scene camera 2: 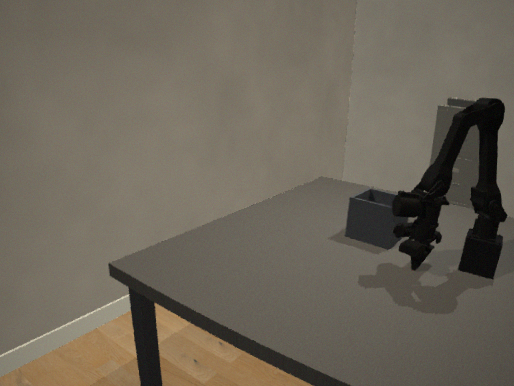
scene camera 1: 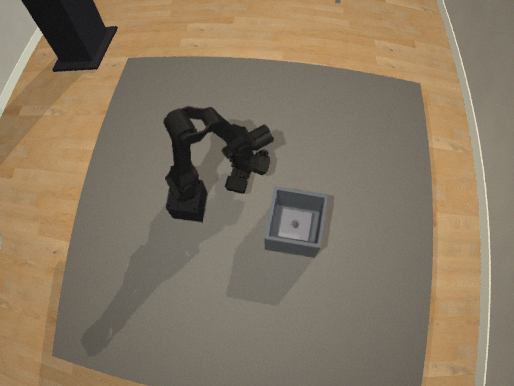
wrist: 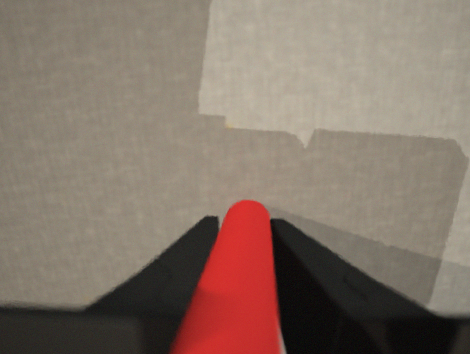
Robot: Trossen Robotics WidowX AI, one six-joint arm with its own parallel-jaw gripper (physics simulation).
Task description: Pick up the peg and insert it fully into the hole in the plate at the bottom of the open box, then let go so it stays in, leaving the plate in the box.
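Where they show: gripper, fingertip midpoint: (scene camera 2: 414, 268) (scene camera 1: 245, 173) (wrist: 243, 231); arm's base, origin of the base link: (scene camera 2: 484, 236) (scene camera 1: 184, 193).
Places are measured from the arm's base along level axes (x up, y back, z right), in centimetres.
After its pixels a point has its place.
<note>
The red peg (wrist: 237, 280) {x -4.8, y -18.5, z -12.9 cm} is between the two black fingers in the wrist view, running from the bottom edge up to just past the fingertips. My gripper (scene camera 1: 248, 173) {x -10.0, y -16.5, z -12.9 cm} (scene camera 2: 416, 260) {x -10.0, y -16.5, z -12.9 cm} (wrist: 243, 231) {x -10.0, y -16.5, z -12.9 cm} is shut on it, low over the table, to the upper left of the box in scene camera 1. The peg does not show in either scene view; the gripper hides it. The open blue-grey box (scene camera 1: 292, 246) {x -0.1, y -34.2, z 12.2 cm} (scene camera 2: 372, 223) {x -3.2, y -33.9, z -3.8 cm} stands upright on the table. The pale plate (scene camera 1: 303, 233) {x -4.5, y -37.2, z 6.7 cm} lies on its bottom, with a small dark round hole (scene camera 1: 295, 224) near its middle.
The arm's base (scene camera 1: 186, 207) {x -0.2, y -1.5, z 4.4 cm} (scene camera 2: 480, 255) {x -4.1, y 0.2, z -4.8 cm} stands on the grey table (scene camera 1: 350, 310) {x -10.4, y -55.9, z 29.2 cm} (scene camera 2: 240, 265) {x -10.3, y -56.9, z -41.8 cm}, left of the box in scene camera 1. The box walls rise around the plate. A black pillar (scene camera 1: 70, 35) stands beyond the table's upper left corner.
</note>
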